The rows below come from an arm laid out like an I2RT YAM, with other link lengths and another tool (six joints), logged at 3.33 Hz.
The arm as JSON. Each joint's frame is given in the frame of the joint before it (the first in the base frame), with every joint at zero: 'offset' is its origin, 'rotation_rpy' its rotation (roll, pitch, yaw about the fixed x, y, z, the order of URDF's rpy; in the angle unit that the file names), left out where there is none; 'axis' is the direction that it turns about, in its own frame. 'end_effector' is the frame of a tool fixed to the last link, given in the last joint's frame.
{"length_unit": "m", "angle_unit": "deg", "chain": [
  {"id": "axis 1", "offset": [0.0, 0.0, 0.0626], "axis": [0.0, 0.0, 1.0]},
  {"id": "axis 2", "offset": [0.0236, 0.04, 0.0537], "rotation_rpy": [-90.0, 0.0, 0.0], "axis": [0.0, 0.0, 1.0]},
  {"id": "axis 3", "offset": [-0.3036, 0.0, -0.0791], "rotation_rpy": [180.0, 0.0, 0.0], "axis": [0.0, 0.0, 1.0]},
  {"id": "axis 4", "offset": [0.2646, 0.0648, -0.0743], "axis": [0.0, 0.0, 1.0]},
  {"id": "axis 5", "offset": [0.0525, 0.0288, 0.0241], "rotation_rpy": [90.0, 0.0, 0.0], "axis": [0.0, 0.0, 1.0]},
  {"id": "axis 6", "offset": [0.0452, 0.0, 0.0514], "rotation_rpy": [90.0, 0.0, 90.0], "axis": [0.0, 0.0, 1.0]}
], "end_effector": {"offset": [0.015, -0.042, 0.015], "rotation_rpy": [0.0, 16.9, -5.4]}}
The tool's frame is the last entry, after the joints.
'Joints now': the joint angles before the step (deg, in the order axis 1, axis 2, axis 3, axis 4, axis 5, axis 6). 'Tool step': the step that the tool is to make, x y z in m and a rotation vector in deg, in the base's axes. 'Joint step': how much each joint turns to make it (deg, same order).
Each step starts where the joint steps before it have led.
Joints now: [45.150 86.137 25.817 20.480 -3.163 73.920]
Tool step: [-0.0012 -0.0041 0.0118 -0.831 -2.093 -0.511]
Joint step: [-0.038 -2.913 0.243 -2.320 1.679 -1.300]
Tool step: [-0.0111 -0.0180 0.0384 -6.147 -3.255 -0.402]
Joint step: [-0.026 -10.159 2.204 -14.353 4.562 -4.847]
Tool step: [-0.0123 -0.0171 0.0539 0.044 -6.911 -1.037]
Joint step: [0.071 -11.482 3.852 -10.148 3.891 -3.136]
